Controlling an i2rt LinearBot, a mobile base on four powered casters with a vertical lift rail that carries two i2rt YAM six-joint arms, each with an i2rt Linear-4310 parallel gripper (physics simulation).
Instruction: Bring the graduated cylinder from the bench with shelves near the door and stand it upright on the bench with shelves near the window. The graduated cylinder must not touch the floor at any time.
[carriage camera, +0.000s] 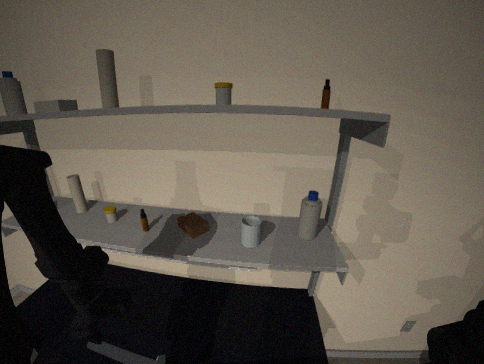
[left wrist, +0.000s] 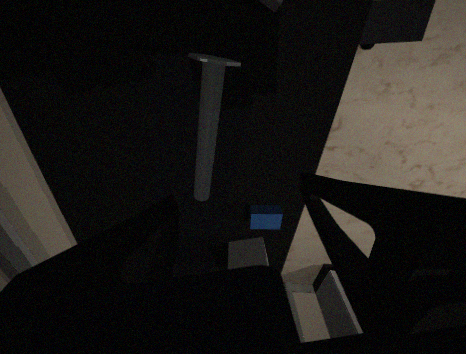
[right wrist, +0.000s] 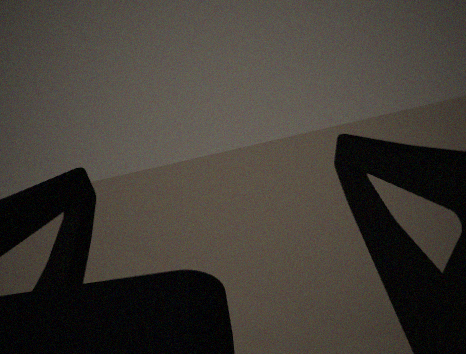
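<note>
The left wrist view shows the left gripper (left wrist: 237, 192) together with a graduated cylinder (left wrist: 213, 68). In the right wrist view the graduated cylinder is out of frame, while the right gripper (right wrist: 214, 165) can be seen. The carriage camera shows a white bottle (carriage camera: 311, 206).
</note>
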